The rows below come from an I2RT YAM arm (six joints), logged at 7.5 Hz.
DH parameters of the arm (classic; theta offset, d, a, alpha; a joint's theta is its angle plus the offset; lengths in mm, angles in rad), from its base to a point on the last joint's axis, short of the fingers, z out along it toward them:
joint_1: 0 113.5 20 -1.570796
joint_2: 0 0 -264 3.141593
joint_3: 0.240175 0 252.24 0
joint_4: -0.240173 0 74 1.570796
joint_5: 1.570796 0 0 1.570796
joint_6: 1.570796 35.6 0 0
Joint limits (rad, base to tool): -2.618..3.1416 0..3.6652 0..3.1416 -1.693..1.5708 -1.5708..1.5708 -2.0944..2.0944
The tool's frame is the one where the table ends.
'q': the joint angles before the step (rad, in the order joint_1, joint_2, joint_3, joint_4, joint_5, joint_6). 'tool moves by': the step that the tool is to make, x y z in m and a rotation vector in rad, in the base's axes. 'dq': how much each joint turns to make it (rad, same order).
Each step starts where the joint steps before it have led.
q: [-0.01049 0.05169 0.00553 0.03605 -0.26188 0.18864]
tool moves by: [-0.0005 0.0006 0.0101 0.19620 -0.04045 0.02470]
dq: [-0.00009 0.00045 -0.00005 0.09398 -0.01764 0.20486]
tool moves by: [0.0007 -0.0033 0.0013 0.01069 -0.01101 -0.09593]
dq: [0.00065 0.00092 -0.00008 0.01242 0.09716 0.00223]
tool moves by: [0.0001 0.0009 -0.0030 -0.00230 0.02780 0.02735]
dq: [-0.00075 0.00066 0.00011 -0.02728 -0.02821 -0.00031]
